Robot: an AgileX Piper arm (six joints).
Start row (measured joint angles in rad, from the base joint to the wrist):
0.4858 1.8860 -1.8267 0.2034 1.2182 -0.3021
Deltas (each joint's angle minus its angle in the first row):
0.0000 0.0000 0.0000 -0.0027 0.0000 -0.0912
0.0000 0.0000 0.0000 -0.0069 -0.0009 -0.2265
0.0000 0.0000 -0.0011 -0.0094 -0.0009 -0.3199
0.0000 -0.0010 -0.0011 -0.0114 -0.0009 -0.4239
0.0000 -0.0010 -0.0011 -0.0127 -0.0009 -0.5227
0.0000 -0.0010 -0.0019 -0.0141 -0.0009 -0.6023
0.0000 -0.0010 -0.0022 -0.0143 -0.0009 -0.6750
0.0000 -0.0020 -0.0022 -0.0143 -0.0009 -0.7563
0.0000 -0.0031 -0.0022 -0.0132 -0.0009 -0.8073
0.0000 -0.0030 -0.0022 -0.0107 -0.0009 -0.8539
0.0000 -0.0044 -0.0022 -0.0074 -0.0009 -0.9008
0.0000 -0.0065 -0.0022 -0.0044 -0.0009 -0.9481
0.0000 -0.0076 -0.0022 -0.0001 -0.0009 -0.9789
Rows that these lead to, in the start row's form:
0.4858 1.8860 -1.8267 0.2007 1.2182 -0.3933
0.4858 1.8860 -1.8267 0.1965 1.2173 -0.5286
0.4858 1.8860 -1.8278 0.1940 1.2173 -0.6220
0.4858 1.8850 -1.8278 0.1920 1.2173 -0.7260
0.4858 1.8850 -1.8278 0.1907 1.2173 -0.8248
0.4858 1.8850 -1.8286 0.1893 1.2173 -0.9044
0.4858 1.8850 -1.8289 0.1891 1.2173 -0.9771
0.4858 1.8840 -1.8289 0.1891 1.2173 -1.0584
0.4858 1.8829 -1.8289 0.1902 1.2173 -1.1094
0.4858 1.8830 -1.8289 0.1927 1.2173 -1.1560
0.4858 1.8816 -1.8289 0.1960 1.2173 -1.2029
0.4858 1.8795 -1.8289 0.1990 1.2173 -1.2502
0.4858 1.8784 -1.8289 0.2033 1.2173 -1.2810

